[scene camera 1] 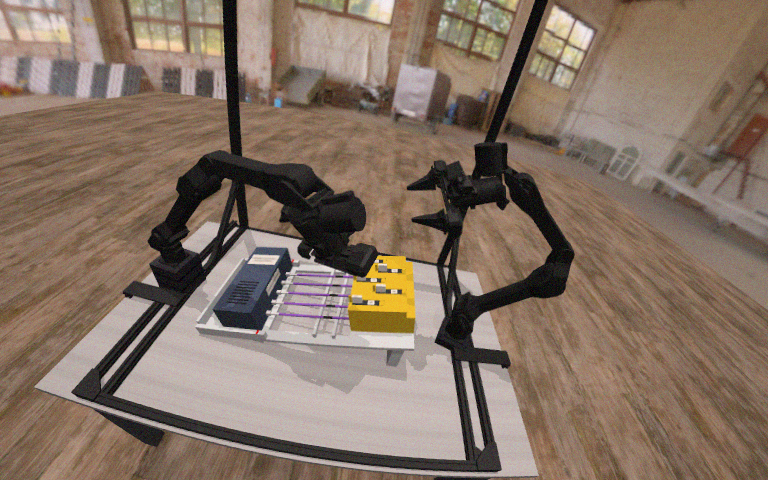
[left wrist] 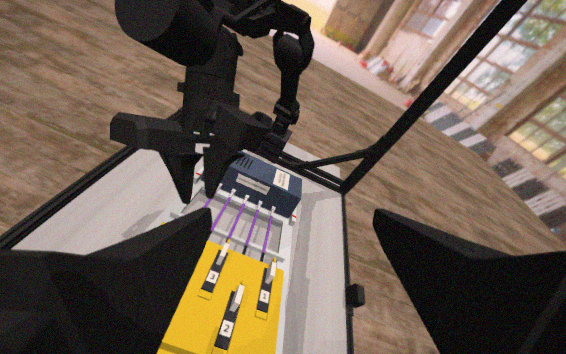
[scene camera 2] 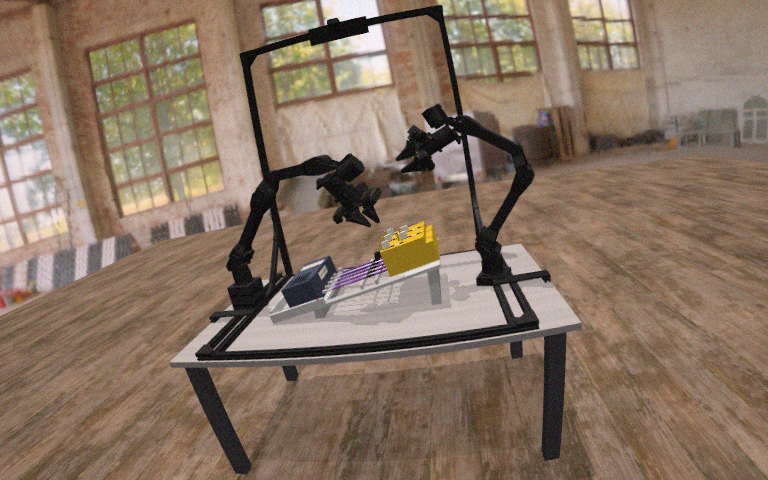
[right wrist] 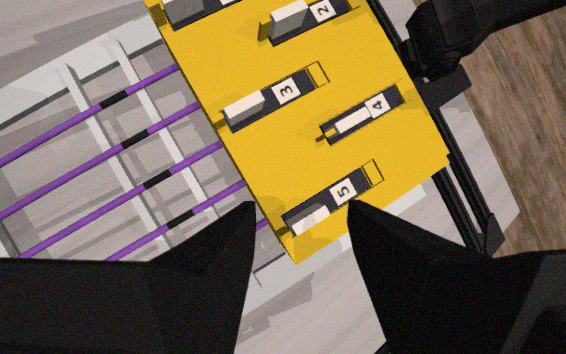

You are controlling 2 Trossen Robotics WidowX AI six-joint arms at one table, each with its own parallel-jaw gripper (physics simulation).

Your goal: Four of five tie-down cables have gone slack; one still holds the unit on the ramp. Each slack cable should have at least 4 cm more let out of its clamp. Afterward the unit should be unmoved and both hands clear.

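The dark blue unit (scene camera 1: 243,302) (scene camera 2: 305,286) (left wrist: 262,192) sits at the lower end of the white ramp (scene camera 1: 373,341). Several purple cables (right wrist: 50,188) run from it to the yellow clamp block (scene camera 1: 379,320) (scene camera 2: 413,257) (right wrist: 260,165); slack is not visible. White levers 2 (right wrist: 288,20), 3 (right wrist: 243,111) and 5 (right wrist: 310,220) stand up; lever 4 (right wrist: 352,120) looks lower. Lever 1 (left wrist: 271,272) shows in the left wrist view. My right gripper (scene camera 2: 372,223) (left wrist: 198,200) (right wrist: 301,211) is partly open and empty above the block, near lever 5. My left gripper (scene camera 1: 410,203) (scene camera 2: 400,164) (left wrist: 293,216) is wide open and empty, high above the block.
White crossbars (right wrist: 180,165) lie across the ramp under the cables. The ramp's raised end stands on legs (scene camera 2: 434,285). A black frame (scene camera 1: 294,438) edges the table (scene camera 1: 294,396), with upright posts (scene camera 1: 233,84) (scene camera 2: 464,152) behind. Both arms reach over the ramp area.
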